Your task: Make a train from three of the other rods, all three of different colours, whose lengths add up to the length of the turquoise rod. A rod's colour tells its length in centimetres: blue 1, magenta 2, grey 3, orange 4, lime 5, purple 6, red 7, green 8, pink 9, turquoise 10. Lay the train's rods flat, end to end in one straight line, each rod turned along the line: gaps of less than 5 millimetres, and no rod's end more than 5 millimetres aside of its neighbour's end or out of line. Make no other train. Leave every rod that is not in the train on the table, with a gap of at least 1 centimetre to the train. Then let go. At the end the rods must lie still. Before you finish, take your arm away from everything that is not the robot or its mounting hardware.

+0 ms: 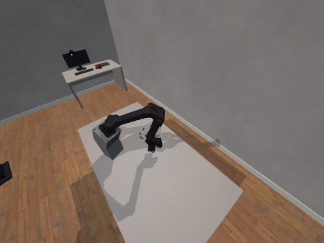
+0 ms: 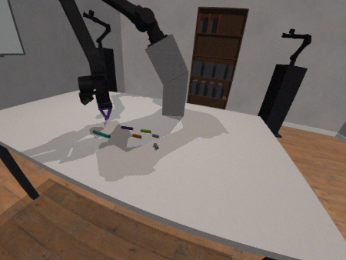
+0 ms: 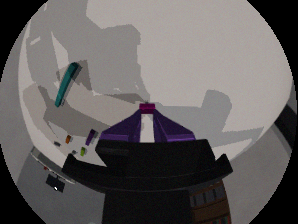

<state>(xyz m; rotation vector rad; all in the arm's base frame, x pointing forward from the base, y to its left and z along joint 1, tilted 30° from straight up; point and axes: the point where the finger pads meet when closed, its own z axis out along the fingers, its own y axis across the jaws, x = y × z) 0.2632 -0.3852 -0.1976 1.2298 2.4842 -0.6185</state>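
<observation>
My gripper is now 1 cm to the left of the magenta rod and 1 cm above it. Round my hand: purple rod: 14 cm to the left, 6 cm ahead, 2 cm below; turquoise rod: 14 cm ahead, 5 cm to the left, 2 cm below; orange rod: 21 cm to the left, 12 cm ahead, 2 cm below.
</observation>
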